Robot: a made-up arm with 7 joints.
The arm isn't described. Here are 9 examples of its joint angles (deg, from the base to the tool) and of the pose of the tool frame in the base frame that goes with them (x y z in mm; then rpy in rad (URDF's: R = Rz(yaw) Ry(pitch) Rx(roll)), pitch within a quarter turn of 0, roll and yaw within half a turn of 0).
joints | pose
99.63 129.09 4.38 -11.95 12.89 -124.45 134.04 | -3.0 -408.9 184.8 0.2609 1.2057 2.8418
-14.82 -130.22 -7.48 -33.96 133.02 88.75 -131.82 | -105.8 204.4 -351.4 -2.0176 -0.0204 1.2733
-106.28 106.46 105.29 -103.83 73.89 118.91 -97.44 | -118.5 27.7 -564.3 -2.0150 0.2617 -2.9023
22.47 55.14 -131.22 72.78 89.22 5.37 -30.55 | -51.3 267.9 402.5 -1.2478 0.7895 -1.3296
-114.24 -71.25 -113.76 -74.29 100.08 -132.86 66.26 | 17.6 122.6 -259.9 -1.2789 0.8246 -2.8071
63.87 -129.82 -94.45 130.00 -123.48 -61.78 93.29 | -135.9 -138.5 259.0 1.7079 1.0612 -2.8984
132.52 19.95 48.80 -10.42 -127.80 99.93 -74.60 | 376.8 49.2 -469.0 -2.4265 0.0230 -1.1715
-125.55 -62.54 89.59 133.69 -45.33 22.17 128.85 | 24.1 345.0 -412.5 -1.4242 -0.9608 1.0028
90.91 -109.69 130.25 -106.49 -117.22 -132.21 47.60 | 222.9 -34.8 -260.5 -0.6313 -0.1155 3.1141
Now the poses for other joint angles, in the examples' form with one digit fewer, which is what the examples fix.
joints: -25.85 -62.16 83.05 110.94 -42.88 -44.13 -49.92
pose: 27 -255 375 2.513 -0.856 0.204
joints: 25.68 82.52 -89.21 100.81 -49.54 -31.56 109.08
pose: 164 654 478 -3.039 0.066 2.553
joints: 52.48 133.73 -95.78 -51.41 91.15 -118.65 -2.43
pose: 160 346 161 -0.503 0.101 -0.089
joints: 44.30 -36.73 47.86 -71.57 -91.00 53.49 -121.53
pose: 505 57 868 1.079 0.553 0.433
